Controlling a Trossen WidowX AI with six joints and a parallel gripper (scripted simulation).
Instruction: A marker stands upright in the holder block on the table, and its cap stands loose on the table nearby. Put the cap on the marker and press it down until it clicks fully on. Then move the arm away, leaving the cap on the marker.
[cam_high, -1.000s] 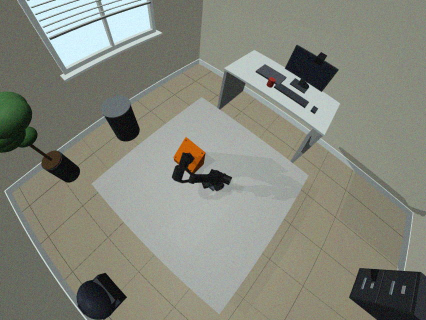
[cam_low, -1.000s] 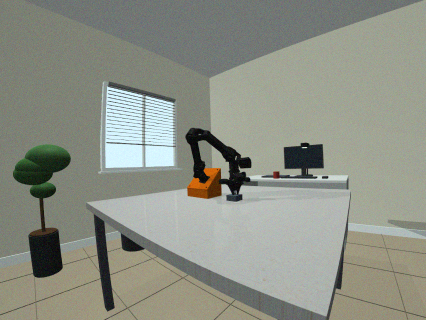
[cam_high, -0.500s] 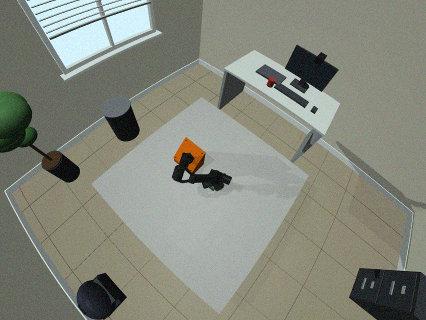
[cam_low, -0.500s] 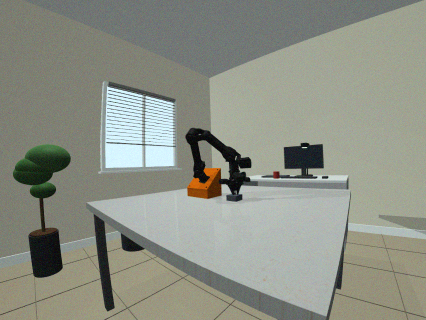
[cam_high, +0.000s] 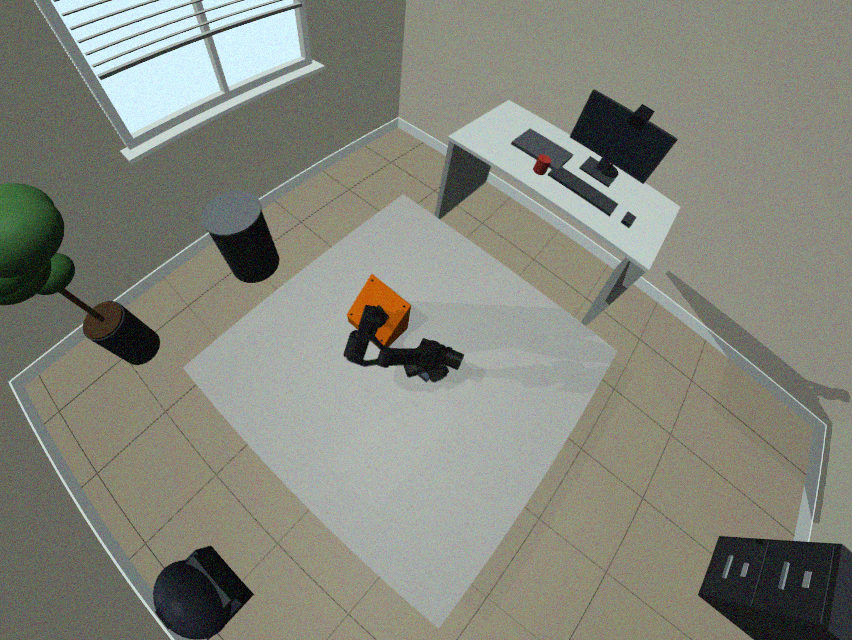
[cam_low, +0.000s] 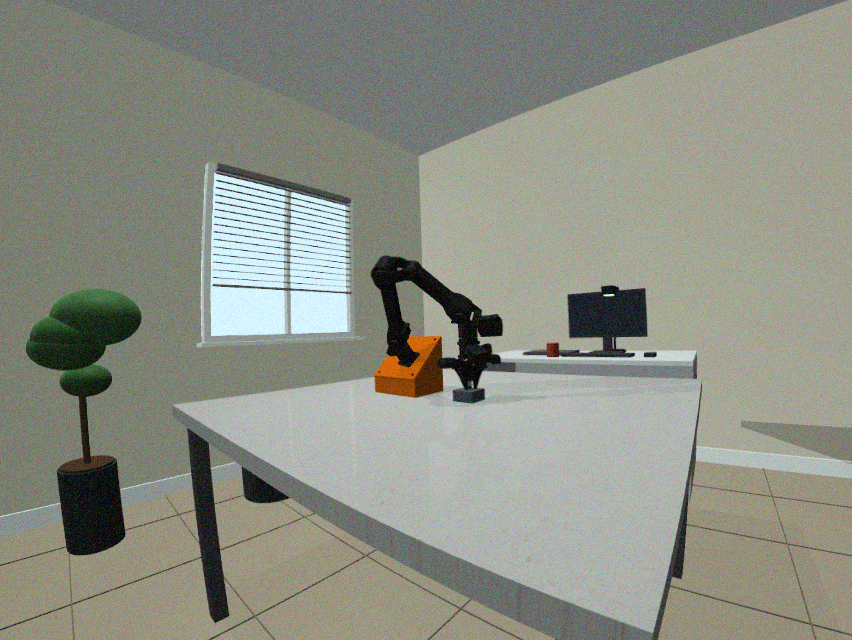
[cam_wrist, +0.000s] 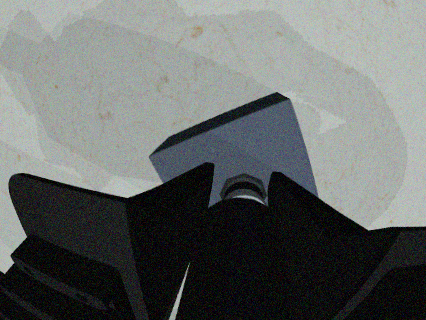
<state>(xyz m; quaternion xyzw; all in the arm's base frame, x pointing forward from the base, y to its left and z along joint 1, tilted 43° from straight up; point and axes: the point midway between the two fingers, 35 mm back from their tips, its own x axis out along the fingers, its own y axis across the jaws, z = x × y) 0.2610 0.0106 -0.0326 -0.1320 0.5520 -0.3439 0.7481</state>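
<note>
The holder block lies 10 mm behind my gripper tip and 20 mm below it. Round my gripper tip: black marker cap: 10 mm behind, 50 mm above.
</note>
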